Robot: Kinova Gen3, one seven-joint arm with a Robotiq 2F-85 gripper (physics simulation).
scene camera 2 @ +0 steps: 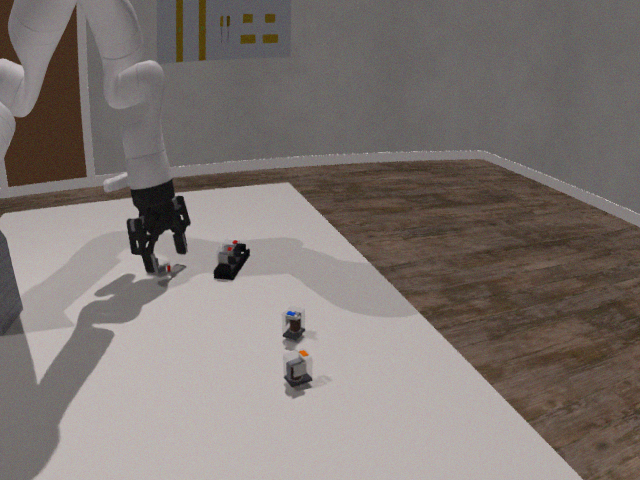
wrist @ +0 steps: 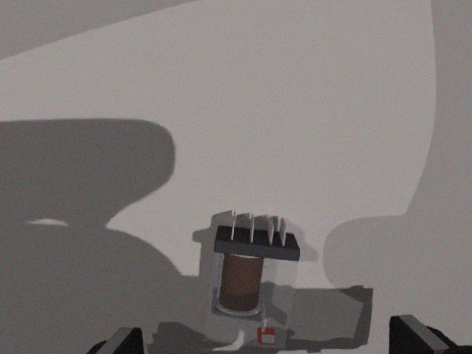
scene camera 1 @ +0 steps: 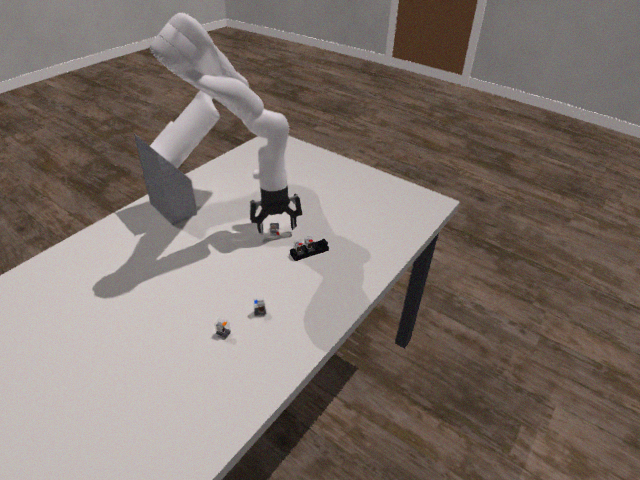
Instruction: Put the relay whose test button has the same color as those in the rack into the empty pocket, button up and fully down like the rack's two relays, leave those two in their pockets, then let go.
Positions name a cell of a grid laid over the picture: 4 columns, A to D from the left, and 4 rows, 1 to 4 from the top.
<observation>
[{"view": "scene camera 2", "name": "my gripper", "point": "B3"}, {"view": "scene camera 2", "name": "orange-button relay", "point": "B4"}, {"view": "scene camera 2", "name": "blue-button relay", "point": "B3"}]
</observation>
